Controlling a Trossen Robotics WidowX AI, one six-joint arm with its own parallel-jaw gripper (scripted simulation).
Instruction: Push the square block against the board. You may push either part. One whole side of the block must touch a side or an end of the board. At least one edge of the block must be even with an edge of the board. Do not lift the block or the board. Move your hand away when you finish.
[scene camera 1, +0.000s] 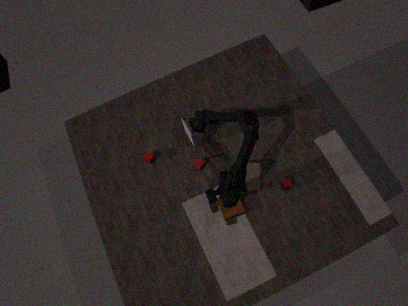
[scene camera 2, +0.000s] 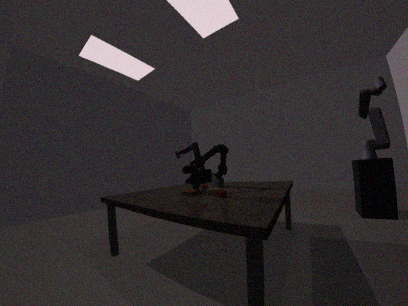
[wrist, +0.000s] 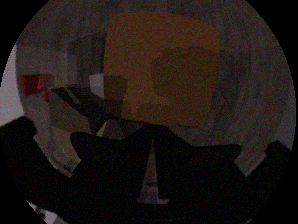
I see my gripper (wrist: 153, 123) and a square block (wrist: 158, 69).
